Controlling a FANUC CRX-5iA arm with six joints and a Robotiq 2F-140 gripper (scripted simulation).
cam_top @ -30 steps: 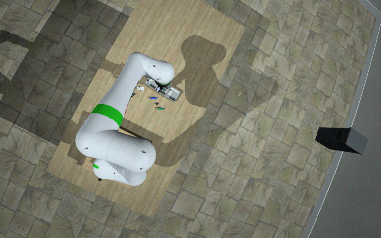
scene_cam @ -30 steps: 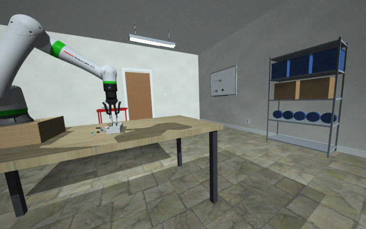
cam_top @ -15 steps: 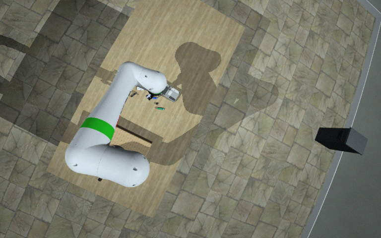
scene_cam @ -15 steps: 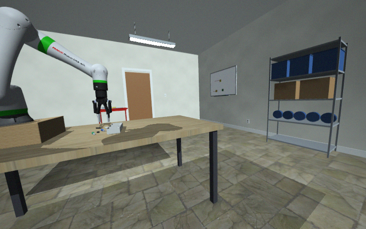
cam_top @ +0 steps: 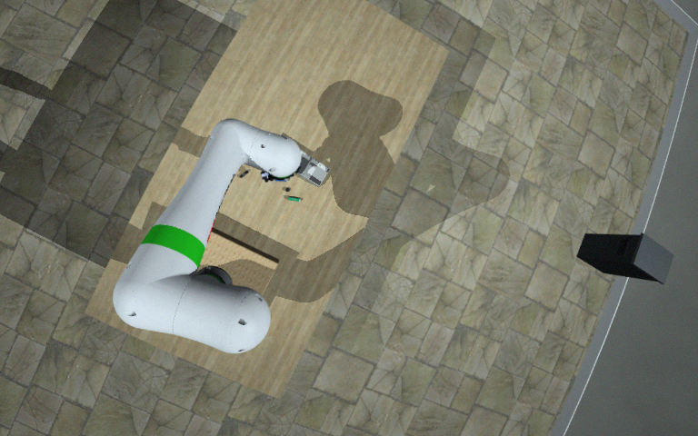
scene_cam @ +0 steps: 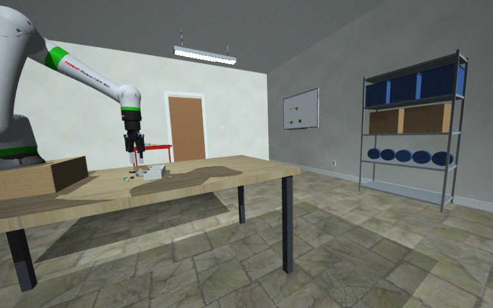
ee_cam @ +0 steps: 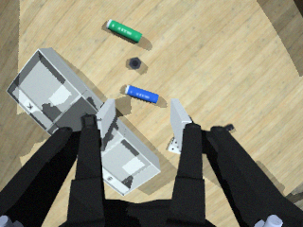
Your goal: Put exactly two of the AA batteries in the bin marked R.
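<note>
My hand is 100 mm above the blue AA battery. Also, from my hand: grey bin: 100 mm ahead, 90 mm below; then white domino: 10 mm behind, 120 mm to the left, 100 mm below; then small black round part: 20 mm behind, 40 mm to the right, 100 mm below.
</note>
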